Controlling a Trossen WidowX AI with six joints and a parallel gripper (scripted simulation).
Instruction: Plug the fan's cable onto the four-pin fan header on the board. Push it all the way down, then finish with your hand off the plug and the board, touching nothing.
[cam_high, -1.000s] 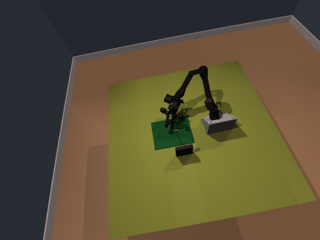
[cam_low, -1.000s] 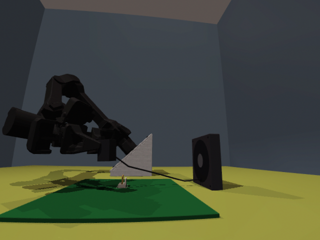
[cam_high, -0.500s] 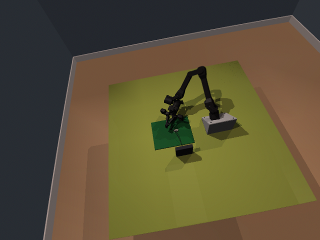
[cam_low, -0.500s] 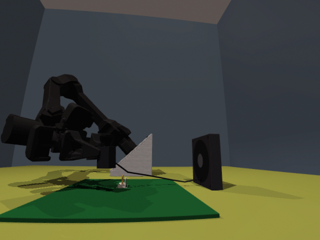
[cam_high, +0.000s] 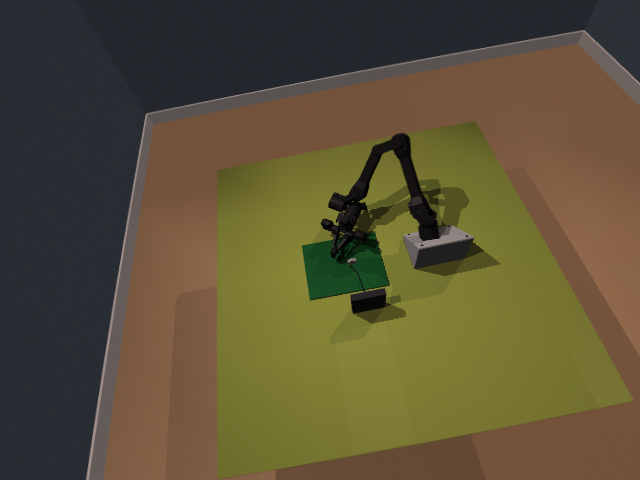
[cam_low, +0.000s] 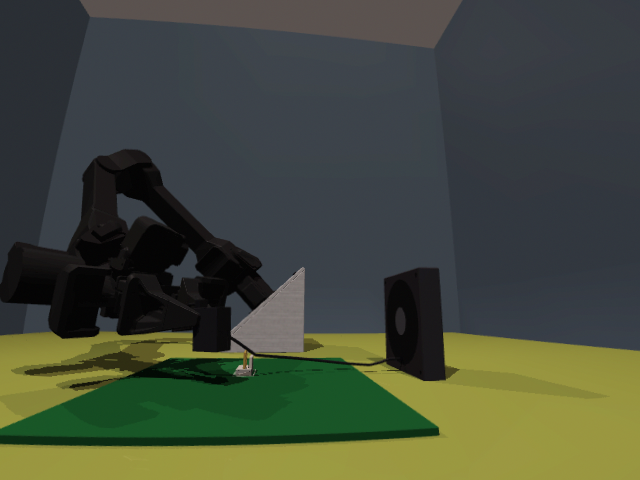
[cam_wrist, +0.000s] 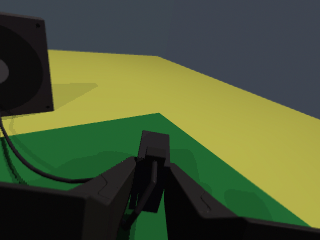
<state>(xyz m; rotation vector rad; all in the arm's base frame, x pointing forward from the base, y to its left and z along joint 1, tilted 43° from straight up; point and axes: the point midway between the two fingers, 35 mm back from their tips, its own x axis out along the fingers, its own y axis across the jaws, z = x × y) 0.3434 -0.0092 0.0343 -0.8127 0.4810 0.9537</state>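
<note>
Now: gripper tip 30 mm past the green board, 40 mm to the right of it and 80 mm above it. Also, from my gripper tip: black fan (100 mm behind, 210 mm to the left); then white four-pin header (60 mm behind, 30 mm to the left, 60 mm below); then black plug (10 mm to the left, 10 mm below).
</note>
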